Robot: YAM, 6 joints.
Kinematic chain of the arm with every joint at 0, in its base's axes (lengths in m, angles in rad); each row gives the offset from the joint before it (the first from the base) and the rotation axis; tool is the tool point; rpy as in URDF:
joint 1: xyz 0 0 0.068 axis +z
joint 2: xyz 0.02 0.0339 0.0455 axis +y
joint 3: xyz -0.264 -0.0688 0 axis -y
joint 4: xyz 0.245 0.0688 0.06 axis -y
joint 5: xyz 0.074 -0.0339 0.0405 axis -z
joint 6: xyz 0.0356 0 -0.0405 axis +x
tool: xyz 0 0 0 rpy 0 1.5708 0
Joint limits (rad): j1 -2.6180..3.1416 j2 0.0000..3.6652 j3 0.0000..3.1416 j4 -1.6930..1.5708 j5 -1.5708..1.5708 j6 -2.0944..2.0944
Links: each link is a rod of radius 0.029 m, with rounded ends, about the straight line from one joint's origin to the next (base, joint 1, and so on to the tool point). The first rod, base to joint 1, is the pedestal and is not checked.
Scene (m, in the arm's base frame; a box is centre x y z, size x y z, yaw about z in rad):
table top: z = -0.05
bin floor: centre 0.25 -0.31 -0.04 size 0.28 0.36 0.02 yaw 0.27
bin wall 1: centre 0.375 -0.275 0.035 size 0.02 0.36 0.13 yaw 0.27
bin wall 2: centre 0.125 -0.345 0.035 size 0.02 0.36 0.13 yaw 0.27
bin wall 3: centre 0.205 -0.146 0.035 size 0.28 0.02 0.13 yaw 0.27
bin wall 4: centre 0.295 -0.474 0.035 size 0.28 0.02 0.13 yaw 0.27
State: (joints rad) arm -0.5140 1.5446 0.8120 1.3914 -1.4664 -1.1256
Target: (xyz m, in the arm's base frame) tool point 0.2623 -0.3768 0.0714
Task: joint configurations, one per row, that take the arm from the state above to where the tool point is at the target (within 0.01 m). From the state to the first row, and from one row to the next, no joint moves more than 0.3 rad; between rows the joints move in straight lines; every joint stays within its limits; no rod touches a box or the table.
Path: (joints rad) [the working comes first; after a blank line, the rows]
Joints at the target: -1.0370 2.4709 1.2812 1.1768 -1.2800 -1.1256
Straight joint move there: clear.

1: -0.6448 1.7762 0.9293 1.3377 -1.4198 -1.1256
2: -0.7755 2.0077 1.0466 1.2841 -1.3732 -1.1256
3: -0.9063 2.2393 1.1639 1.2304 -1.3266 -1.1256
4: -1.0370 2.4709 1.2812 1.1768 -1.2800 -1.1256

